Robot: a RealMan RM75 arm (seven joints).
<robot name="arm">
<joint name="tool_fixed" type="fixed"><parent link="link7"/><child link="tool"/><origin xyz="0 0 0"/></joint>
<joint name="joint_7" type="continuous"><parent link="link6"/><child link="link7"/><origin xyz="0 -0.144 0" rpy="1.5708 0 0"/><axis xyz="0 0 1"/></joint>
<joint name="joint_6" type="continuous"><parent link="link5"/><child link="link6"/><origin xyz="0 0 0" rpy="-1.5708 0 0"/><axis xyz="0 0 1"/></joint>
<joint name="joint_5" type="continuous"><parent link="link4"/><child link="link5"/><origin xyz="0 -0.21 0" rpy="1.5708 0 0"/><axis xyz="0 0 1"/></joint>
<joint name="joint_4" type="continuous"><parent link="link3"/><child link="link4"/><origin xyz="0 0 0" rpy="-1.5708 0 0"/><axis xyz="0 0 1"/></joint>
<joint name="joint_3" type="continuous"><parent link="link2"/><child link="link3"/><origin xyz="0 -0.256 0" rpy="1.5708 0 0"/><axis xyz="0 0 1"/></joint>
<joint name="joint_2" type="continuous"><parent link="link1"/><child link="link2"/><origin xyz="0 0 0" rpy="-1.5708 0 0"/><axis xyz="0 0 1"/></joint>
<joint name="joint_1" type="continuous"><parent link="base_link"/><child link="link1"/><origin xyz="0 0 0.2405"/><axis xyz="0 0 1"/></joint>
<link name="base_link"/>
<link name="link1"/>
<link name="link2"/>
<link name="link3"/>
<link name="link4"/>
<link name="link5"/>
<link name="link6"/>
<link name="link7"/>
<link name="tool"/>
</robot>
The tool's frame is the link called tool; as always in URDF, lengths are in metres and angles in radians. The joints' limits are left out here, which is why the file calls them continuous.
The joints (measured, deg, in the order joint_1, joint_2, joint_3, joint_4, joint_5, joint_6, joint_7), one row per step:
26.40 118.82 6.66 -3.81 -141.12 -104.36 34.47
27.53 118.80 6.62 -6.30 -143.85 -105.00 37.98
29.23 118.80 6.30 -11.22 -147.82 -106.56 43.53
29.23 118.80 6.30 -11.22 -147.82 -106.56 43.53
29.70 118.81 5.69 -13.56 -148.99 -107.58 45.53
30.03 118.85 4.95 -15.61 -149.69 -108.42 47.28
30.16 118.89 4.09 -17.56 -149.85 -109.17 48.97
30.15 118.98 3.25 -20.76 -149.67 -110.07 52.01
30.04 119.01 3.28 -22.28 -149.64 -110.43 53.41
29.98 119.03 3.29 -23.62 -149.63 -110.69 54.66
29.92 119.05 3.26 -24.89 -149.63 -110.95 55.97
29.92 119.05 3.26 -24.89 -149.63 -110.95 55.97
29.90 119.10 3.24 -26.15 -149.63 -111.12 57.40
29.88 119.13 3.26 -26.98 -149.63 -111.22 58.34
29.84 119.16 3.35 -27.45 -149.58 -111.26 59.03
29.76 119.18 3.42 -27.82 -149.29 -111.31 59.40
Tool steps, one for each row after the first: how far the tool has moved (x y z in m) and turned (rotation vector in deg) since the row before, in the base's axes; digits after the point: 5 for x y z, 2 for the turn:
0.00177 0.00177 0.00167 -3.97 -1.60 0.52
0.00505 0.00299 0.00614 -5.80 -3.28 0.36
0.00000 0.00000 0.00000 0.00 0.00 0.00
0.00295 0.00021 0.00402 -2.07 -1.52 0.17
0.00257 0.00021 0.00363 -1.68 -1.33 -0.01
0.00278 0.00020 0.00401 -1.26 -1.15 -0.32
0.00520 0.00123 0.00749 -1.30 -1.62 -1.50
0.00299 0.00049 0.00405 -0.26 -0.68 -1.03
0.00253 0.00062 0.00356 -0.23 -0.65 -0.92
0.00231 0.00045 0.00337 -0.33 -0.59 -0.95
0.00000 0.00000 0.00000 0.00 0.00 0.00
0.00210 0.00068 0.00311 -0.37 -0.58 -1.06
0.00142 0.00044 0.00212 -0.20 -0.38 -0.73
0.00088 0.00023 0.00125 -0.10 -0.11 -0.62
0.00065 0.00034 0.00135 0.24 0.00 -0.40

